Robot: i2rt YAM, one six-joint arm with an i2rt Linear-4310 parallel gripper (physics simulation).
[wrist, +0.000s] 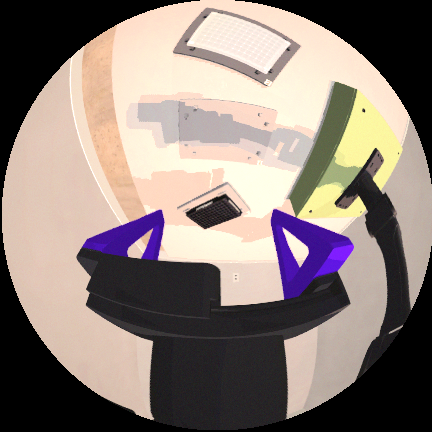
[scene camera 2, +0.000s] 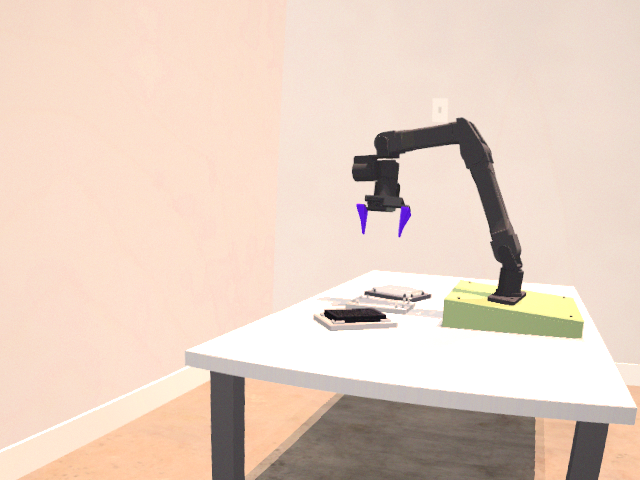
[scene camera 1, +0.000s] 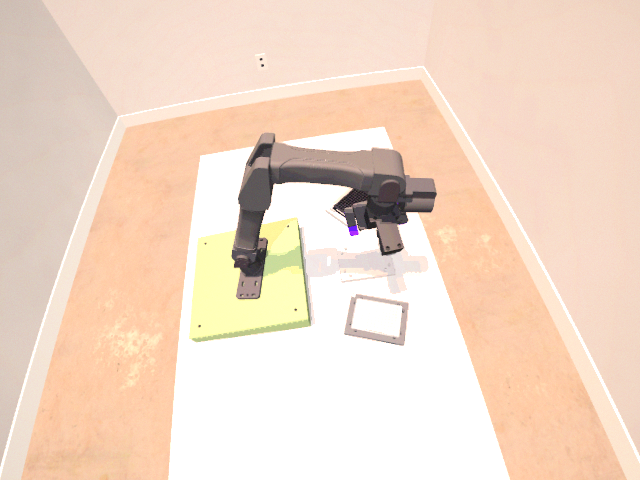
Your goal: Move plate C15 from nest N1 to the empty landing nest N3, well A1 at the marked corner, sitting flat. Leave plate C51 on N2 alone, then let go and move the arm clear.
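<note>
My gripper (scene camera 2: 381,235) (wrist: 217,214) is open and empty, fingers pointing down high above the nests; one fingertip is hidden in scene camera 1. A black plate (scene camera 1: 351,200) (scene camera 2: 355,314) (wrist: 215,211) sits in a pale, angled nest (scene camera 2: 356,326) (wrist: 225,188), partly behind the arm in scene camera 1. A white plate (scene camera 1: 377,316) (scene camera 2: 397,290) (wrist: 239,40) sits in a dark grey nest (scene camera 1: 372,336) (scene camera 2: 421,296). Between them lies a pale empty nest (scene camera 1: 367,277) (scene camera 2: 382,306) (wrist: 200,150), under the arm's shadow. Plate and nest labels and the A1 marks are not readable.
The arm stands on a yellow-green base block (scene camera 1: 222,289) (scene camera 2: 516,328) (wrist: 385,120), beside the nests. The white table (scene camera 1: 310,403) (scene camera 2: 465,361) carries everything. The empty nest has small corner posts. The walls stand beyond the table.
</note>
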